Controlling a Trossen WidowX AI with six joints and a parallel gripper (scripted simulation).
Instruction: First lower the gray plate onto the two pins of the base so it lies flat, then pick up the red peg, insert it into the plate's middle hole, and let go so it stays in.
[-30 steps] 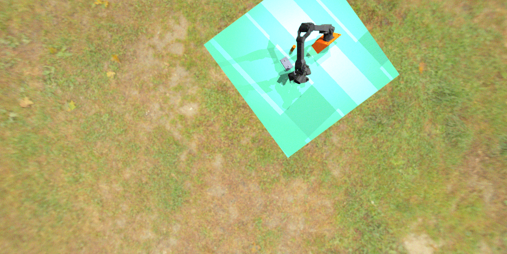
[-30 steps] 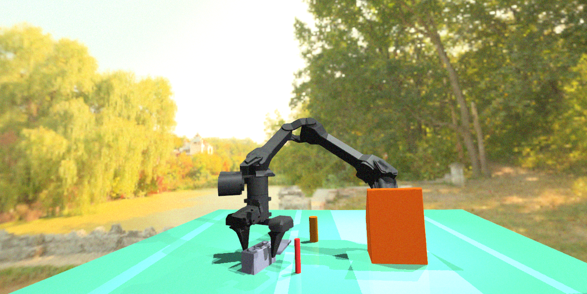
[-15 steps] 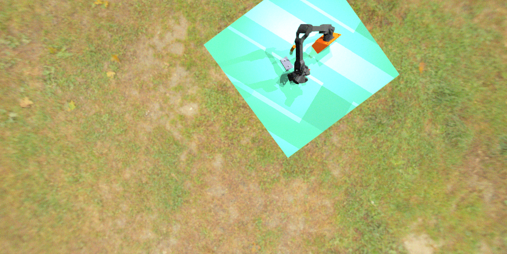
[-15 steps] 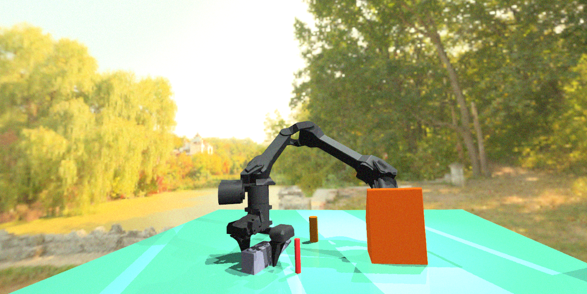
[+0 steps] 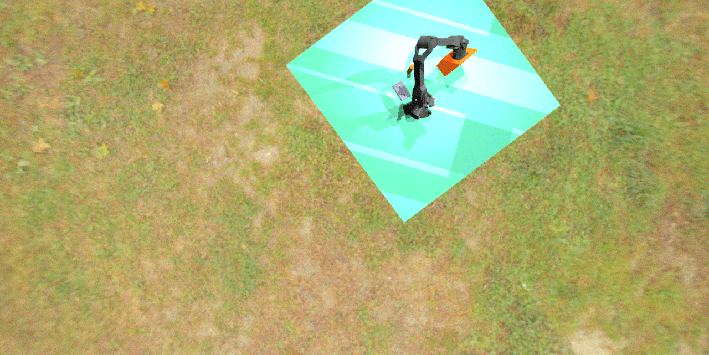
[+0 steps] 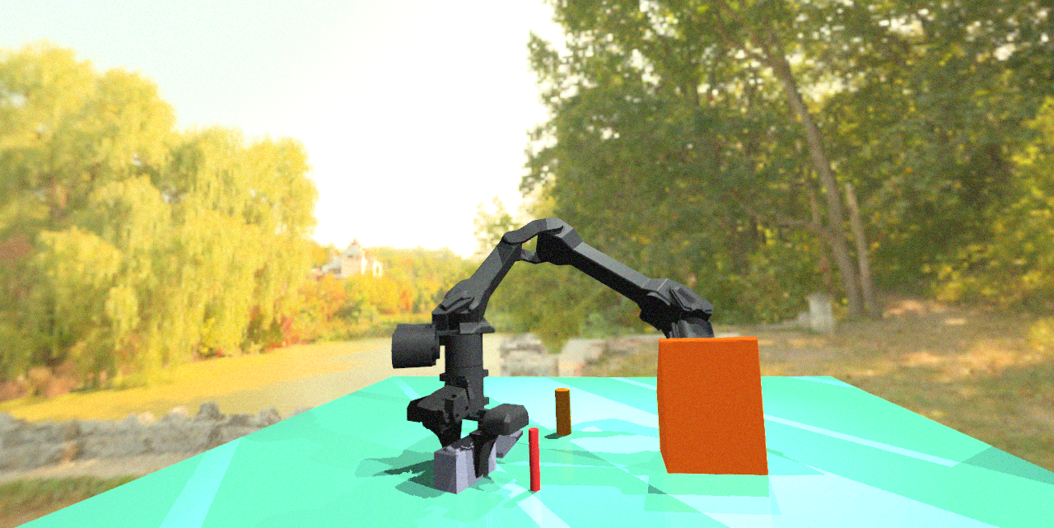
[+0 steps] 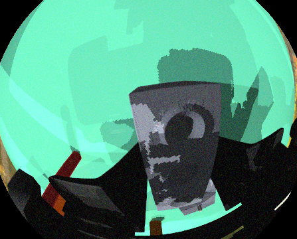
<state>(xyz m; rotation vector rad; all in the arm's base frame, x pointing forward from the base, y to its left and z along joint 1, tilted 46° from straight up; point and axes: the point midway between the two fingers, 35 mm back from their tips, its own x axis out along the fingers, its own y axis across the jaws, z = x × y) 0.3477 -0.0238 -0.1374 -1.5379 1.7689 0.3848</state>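
My gripper tip is 150 mm to the left of the flat gray base and 10 mm past it. The rest, counted from my gripper tip: gray plate: 30 mm above; then orange cylinder: 220 mm to the right, 120 mm behind, 30 mm above; then red peg: 110 mm behind, 30 mm above, 20 mm to the left.
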